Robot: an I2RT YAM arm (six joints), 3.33 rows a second.
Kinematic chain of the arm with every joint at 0, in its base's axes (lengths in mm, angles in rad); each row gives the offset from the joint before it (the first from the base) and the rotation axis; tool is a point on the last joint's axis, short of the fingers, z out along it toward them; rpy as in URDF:
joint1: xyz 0 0 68 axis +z
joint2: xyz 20 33.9 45.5 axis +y
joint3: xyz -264 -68.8 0 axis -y
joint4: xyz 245 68.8 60 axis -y
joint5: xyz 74 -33.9 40.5 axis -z
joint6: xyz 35.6 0 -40.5 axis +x
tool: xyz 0 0 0 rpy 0 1.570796 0
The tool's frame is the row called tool.
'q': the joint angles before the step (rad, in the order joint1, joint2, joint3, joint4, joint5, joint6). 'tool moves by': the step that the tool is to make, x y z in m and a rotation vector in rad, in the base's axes. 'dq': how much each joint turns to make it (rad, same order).
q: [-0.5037 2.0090 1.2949 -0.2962 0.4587 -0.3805]
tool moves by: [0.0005 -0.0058 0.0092 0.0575 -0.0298 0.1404]
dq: [-0.0230 -0.0175 0.0117 0.0097 -0.1438 -0.1092]
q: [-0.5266 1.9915 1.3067 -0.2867 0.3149 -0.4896]
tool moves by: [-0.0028 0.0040 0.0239 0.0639 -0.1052 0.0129]
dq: [-0.0031 -0.0639 0.0027 -0.0215 -0.0973 0.0518]
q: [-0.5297 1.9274 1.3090 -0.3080 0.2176 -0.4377]
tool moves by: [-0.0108 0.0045 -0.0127 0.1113 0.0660 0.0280]
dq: [-0.0103 0.0028 -0.0194 -0.0919 -0.0729 0.0026]
